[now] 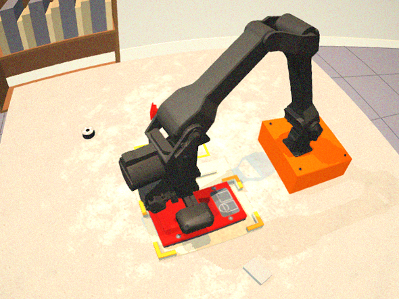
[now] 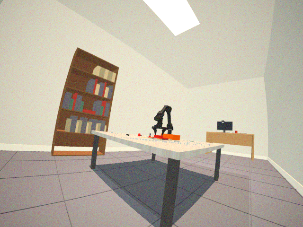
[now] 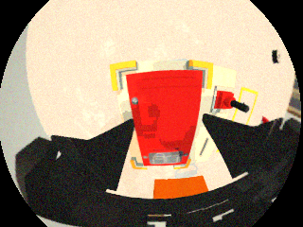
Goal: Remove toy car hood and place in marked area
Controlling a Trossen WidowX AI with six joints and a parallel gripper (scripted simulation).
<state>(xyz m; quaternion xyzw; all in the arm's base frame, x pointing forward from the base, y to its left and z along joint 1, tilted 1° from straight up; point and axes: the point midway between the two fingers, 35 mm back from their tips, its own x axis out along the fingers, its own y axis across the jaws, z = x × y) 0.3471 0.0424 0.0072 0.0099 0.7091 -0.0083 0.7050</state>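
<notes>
My gripper tip is 1 cm above the red hood. From my gripper tip the other things lie so: wheel: 14 cm ahead, 37 cm to the right, 4 cm below.
</notes>
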